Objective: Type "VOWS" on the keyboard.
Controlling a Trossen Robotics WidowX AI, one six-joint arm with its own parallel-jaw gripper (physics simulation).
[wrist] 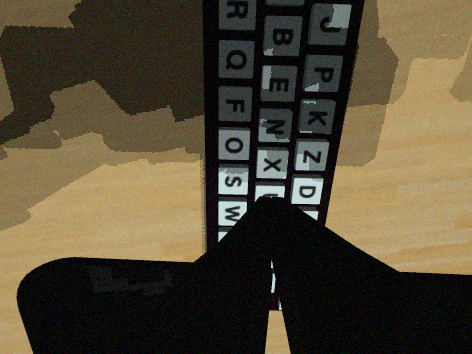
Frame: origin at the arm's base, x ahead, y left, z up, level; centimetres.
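Where they show: gripper, fingertip midpoint: [269, 208].
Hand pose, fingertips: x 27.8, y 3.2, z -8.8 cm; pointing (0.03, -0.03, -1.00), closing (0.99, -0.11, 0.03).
After its pixels a point has its place.
The black keyboard [211, 150] @[x 25.5, y 4.0, z -13.5 cm] runs up and down the wrist view with its letters turned sideways. The O key [234, 145] @[x 26.6, y 4.3, z -13.0 cm], the S key [233, 181] @[x 26.5, y 2.4, z -13.0 cm] and the W key [232, 213] @[x 26.3, y 0.6, z -13.0 cm] show in the left column. The V key does not show; the fingers cover that part of the middle column. My gripper [269, 208] @[x 27.8, y 3.2, z -8.8 cm] is shut and empty, with its tips over the lower part of the U key [264, 191] @[x 28.0, y 1.7, z -13.0 cm]. Whether the tips touch a key cannot be told.
The X key [272, 164] @[x 28.4, y 3.2, z -13.0 cm] and N key [274, 127] @[x 28.6, y 5.0, z -13.0 cm] lie above the tips in the view, and the D key [307, 191] @[x 30.2, y 1.6, z -13.0 cm] lies to their right. The wooden table top [115, 205] @[x 19.3, y 0.6, z -14.8 cm] shows on both sides of the keyboard, with dark shadows across the upper part.
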